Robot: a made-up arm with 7 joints.
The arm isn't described. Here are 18 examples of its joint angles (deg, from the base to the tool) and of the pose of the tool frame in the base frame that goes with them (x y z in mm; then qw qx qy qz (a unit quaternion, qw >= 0)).
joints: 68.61 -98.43 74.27 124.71 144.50 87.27 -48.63
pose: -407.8 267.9 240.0 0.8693 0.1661 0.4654 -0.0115
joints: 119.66 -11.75 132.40 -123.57 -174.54 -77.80 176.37
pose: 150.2 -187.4 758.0 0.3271 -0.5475 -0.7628 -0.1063
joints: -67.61 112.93 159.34 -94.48 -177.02 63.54 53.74
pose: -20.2 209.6 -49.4 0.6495 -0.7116 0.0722 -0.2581
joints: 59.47 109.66 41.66 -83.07 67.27 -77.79 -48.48
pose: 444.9 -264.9 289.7 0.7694 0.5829 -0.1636 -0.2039
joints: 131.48 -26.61 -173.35 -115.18 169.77 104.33 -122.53
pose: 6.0 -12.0 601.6 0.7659 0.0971 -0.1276 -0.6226
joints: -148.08 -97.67 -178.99 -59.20 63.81 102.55 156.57
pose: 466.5 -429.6 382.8 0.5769 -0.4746 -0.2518 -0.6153
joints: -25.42 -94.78 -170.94 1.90 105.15 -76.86 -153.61
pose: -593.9 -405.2 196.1 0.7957 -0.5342 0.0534 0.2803
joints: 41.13 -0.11 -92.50 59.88 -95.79 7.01 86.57
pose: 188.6 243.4 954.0 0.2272 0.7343 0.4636 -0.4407
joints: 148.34 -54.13 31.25 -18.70 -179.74 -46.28 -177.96
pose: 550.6 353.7 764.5 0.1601 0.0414 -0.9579 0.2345
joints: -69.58 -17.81 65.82 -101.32 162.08 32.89 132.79
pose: -346.5 -143.2 568.4 0.3861 0.3047 0.1377 0.8597
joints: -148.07 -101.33 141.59 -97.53 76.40 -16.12 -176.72
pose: 276.4 -403.7 525.3 0.0839 -0.8440 -0.5012 -0.1716
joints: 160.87 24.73 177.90 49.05 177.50 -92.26 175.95
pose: 20.1 17.9 882.5 0.1417 0.5102 0.1254 -0.8390
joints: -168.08 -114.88 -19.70 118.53 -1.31 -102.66 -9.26
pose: 500.1 -165.6 329.8 0.7091 0.0631 -0.6433 -0.2816
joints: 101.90 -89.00 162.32 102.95 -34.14 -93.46 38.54
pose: 106.2 502.8 63.4 0.4982 0.5950 0.0888 -0.6244
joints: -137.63 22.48 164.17 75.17 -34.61 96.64 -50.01
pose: 120.9 69.2 772.0 0.4917 -0.1915 -0.2702 0.8053
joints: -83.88 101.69 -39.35 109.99 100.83 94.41 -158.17
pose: 15.0 339.7 -20.9 0.3563 0.3868 -0.1702 -0.8333
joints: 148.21 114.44 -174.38 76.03 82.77 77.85 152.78
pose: -390.9 -427.8 329.5 0.3030 0.0574 -0.7574 -0.5755
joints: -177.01 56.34 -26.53 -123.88 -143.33 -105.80 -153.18
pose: -257.7 200.4 684.3 0.4290 0.0592 0.8278 -0.3565
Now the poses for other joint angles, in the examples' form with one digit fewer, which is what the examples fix.
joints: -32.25 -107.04 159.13 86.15 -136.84 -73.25 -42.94
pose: -227 -160 -79 0.319 0.442 0.378 -0.748
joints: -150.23 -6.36 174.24 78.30 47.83 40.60 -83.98
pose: 326 -226 739 0.571 -0.550 0.111 0.599
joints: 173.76 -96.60 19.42 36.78 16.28 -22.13 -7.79
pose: 771 150 392 0.619 -0.135 -0.754 0.175
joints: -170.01 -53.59 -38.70 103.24 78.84 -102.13 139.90
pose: 252 -258 644 0.838 -0.481 -0.214 0.143
